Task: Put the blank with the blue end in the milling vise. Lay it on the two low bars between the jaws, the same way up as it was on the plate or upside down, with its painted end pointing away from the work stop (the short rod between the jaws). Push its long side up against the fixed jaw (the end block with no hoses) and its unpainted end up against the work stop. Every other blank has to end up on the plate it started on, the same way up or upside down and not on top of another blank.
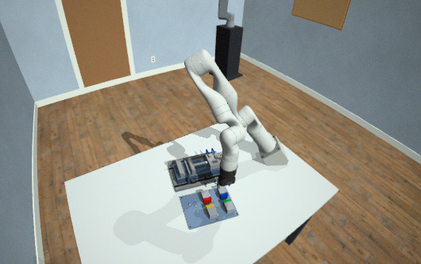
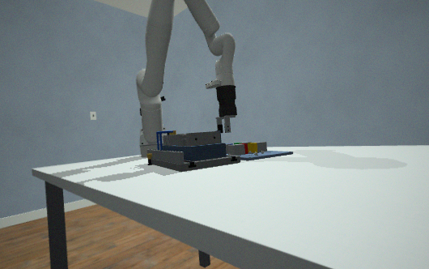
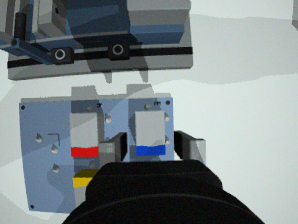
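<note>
Right now the blue-ended blank is 8 cm below my hand. From my hand the other things lie so: red-ended blank: 8 cm below, 8 cm ahead, 4 cm to the right; then blue plate: 10 cm below, 10 cm ahead; then green-ended blank: 8 cm to the left, 8 cm below, 3 cm ahead.
</note>
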